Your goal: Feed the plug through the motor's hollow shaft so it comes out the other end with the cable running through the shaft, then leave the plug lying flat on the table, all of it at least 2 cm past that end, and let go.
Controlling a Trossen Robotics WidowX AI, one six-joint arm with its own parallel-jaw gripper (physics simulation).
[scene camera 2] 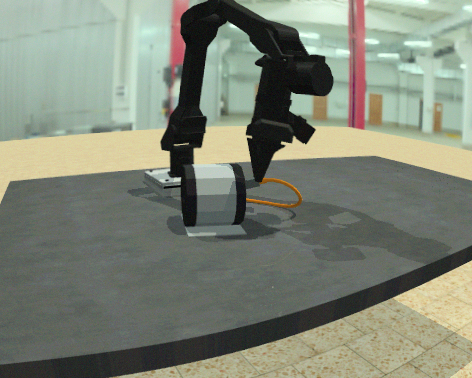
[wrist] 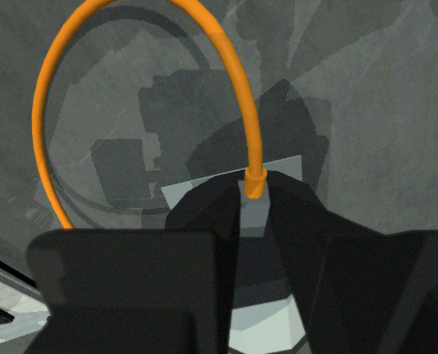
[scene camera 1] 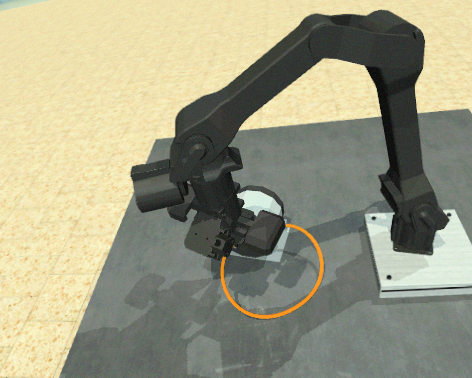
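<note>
The motor is a white cylinder with black ends, lying on a pale base plate. My gripper is shut on the grey plug, just off the motor's right end in scene camera 2, near the upper part of that end. The plug points toward the motor. The orange cable leaves the plug's back, loops outward and returns toward the motor's side. The shaft opening is hidden, so I cannot tell whether the plug's front is inside it.
The arm's white mounting plate stands on the dark table. The arm arches above the table from that plate to the motor. The cable loop spreads beside the motor's end, partly raised. The table's edge shows beyond the gripper in scene camera 1.
</note>
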